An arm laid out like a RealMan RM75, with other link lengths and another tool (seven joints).
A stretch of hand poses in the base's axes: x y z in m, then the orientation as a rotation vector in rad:
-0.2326 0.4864 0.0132 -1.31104 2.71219 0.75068
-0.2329 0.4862 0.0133 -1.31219 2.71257 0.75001
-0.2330 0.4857 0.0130 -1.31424 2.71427 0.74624
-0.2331 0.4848 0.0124 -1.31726 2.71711 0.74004
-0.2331 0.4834 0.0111 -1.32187 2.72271 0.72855
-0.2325 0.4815 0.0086 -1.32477 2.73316 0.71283
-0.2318 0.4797 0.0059 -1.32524 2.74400 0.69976
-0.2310 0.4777 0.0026 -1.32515 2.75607 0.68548
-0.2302 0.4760 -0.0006 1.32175 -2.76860 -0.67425
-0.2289 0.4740 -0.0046 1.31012 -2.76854 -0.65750
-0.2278 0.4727 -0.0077 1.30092 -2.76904 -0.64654
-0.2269 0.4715 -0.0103 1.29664 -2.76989 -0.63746
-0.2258 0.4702 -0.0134 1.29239 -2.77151 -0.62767
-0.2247 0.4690 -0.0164 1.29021 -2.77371 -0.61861
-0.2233 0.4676 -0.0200 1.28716 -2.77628 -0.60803
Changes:
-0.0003 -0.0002 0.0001 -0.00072 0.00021 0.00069
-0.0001 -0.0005 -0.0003 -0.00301 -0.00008 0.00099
-0.0001 -0.0009 -0.0006 -0.00491 -0.00015 0.00140
0.0000 -0.0014 -0.0013 -0.00909 -0.00019 0.00192
0.0006 -0.0019 -0.0025 -0.01324 0.00123 0.00020
0.0007 -0.0018 -0.0027 -0.01176 0.00233 -0.00124
0.0008 -0.0020 -0.0033 -0.01285 0.00268 -0.00173
0.0008 -0.0017 -0.0032 -0.01143 0.00456 -0.00354
0.0013 -0.0020 -0.0040 -0.01299 0.00457 -0.00470
0.0011 -0.0013 -0.0031 -0.00866 0.00331 -0.00411
0.0009 -0.0012 -0.0026 -0.00648 0.00069 -0.00202
0.0011 -0.0013 -0.0031 -0.00675 -0.00002 -0.00232
0.0011 -0.0012 -0.0030 -0.00576 -0.00147 -0.00162
0.0014 -0.0014 -0.0036 -0.00681 -0.00150 -0.00214

